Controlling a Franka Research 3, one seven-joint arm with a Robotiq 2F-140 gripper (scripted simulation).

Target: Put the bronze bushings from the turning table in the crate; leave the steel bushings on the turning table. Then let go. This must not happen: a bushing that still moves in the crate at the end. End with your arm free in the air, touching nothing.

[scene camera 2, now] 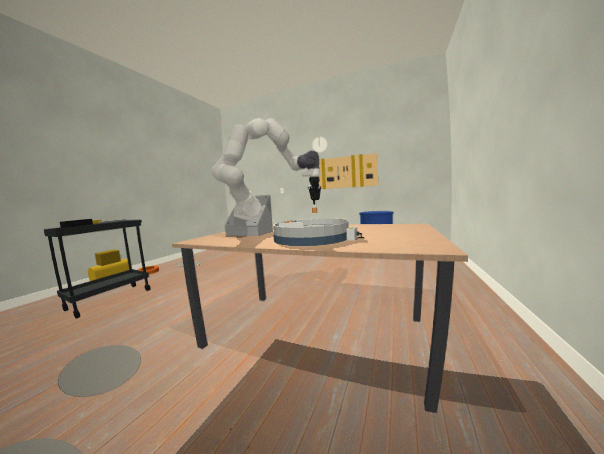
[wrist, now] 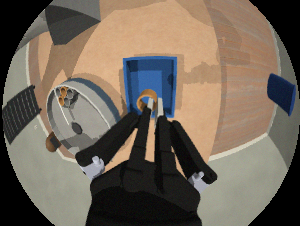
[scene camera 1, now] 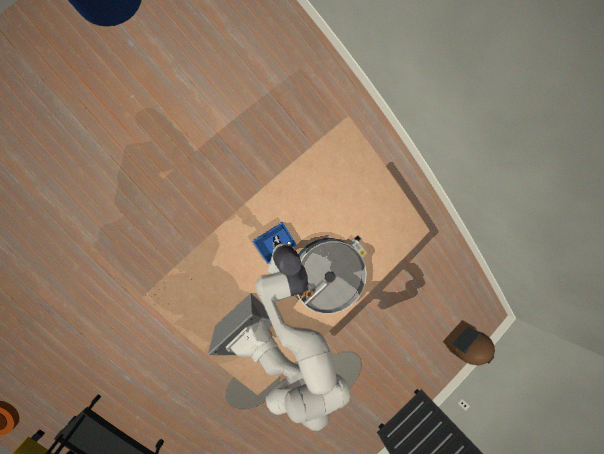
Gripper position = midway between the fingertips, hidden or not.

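Note:
My gripper (wrist: pixel 154 103) is visible. The wrist view also shows a blue crate (wrist: pixel 160 76) and a turning table (wrist: pixel 87 121). Scene camera 1 shows the turning table (scene camera 1: pixel 336 264) and the blue crate (scene camera 1: pixel 264 243) as well.

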